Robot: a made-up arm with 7 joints.
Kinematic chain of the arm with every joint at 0, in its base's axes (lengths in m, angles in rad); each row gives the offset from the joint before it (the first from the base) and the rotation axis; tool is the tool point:
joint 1: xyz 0 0 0 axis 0 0.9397 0.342
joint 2: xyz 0 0 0 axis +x
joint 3: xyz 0 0 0 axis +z
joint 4: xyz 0.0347 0 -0.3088 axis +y
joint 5: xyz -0.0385 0 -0.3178 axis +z
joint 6: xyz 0 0 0 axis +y
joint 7: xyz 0 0 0 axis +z
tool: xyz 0 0 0
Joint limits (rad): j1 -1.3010..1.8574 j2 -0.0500..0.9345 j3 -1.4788..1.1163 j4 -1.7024..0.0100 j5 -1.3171..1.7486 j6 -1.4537..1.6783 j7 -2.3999..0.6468
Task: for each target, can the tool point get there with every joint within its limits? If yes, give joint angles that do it. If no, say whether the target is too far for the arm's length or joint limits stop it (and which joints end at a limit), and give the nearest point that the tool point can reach.
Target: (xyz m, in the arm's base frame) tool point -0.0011 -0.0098 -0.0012
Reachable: no: joint limits stop it (at a limit: joint 1, joint 2, joint 3, joint 4) | nearest point -0.1473 -0.4206 -0.1430 | short by 0.459 m
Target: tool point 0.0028 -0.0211 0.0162
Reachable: no: joint limits stop it (at a limit: joint 1, joint 2, joint 4) | nearest point 0.2785 -0.3575 0.1171 | short by 0.446 m
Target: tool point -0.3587 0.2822 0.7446
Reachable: no: too far | nearest point -0.4976 0.2743 0.2633 | short by 0.501 m
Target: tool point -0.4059 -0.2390 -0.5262
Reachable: no: too far | nearest point -0.3636 -0.2071 -0.4688 | short by 0.078 m
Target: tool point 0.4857 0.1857 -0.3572
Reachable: yes | joints -0.7626 0.4188 0.1156 -0.2498 -1.0727 -0.9751 -1.4750
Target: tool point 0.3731 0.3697 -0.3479
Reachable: yes | joints -0.5356 0.6411 0.5232 -0.3365 -0.5857 1.1870 0.3866
